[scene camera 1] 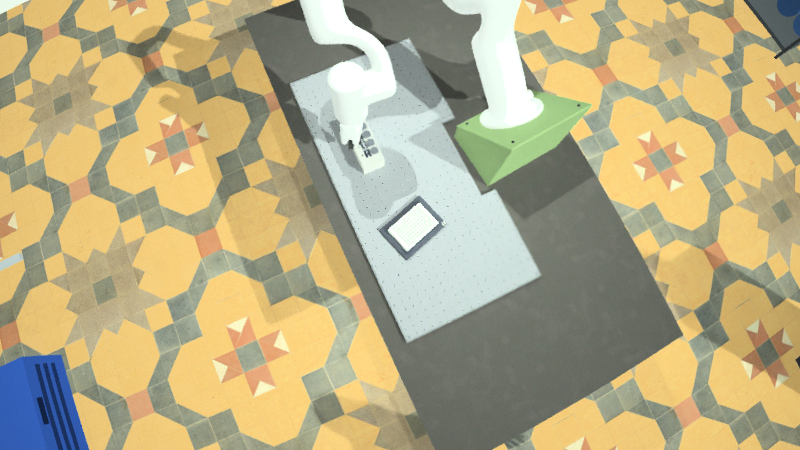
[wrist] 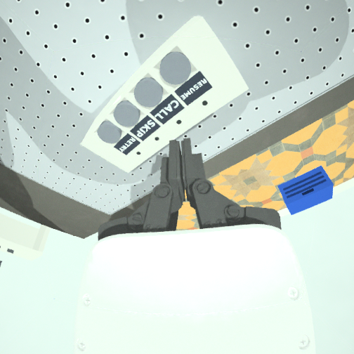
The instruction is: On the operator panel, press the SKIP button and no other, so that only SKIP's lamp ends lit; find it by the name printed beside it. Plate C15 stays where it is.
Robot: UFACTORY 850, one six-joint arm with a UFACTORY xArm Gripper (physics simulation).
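Observation:
The white operator panel (scene camera 1: 370, 164) (wrist: 220, 62) lies on the perforated board. In the wrist view its grey round buttons run in a row: RESUME (wrist: 175, 68), CALL (wrist: 148, 92), SKIP (wrist: 126, 114) and RETRY (wrist: 109, 132). The SKIP label (wrist: 146, 128) is between its button and a small dark lamp (wrist: 156, 138); all the lamps look dark. My gripper (scene camera 1: 350, 144) (wrist: 181, 152) is shut and empty, above the panel's lamp-side edge, apart from the buttons in the wrist view. A white plate (scene camera 1: 413, 226), its name unreadable, sits in a dark frame.
The light perforated board (scene camera 1: 469, 268) lies on a dark grey surface (scene camera 1: 559, 335). A green base block (scene camera 1: 492, 153) carries the arm at the board's notch. A blue box (scene camera 1: 25, 402) (wrist: 306, 191) stands away on the tiled floor.

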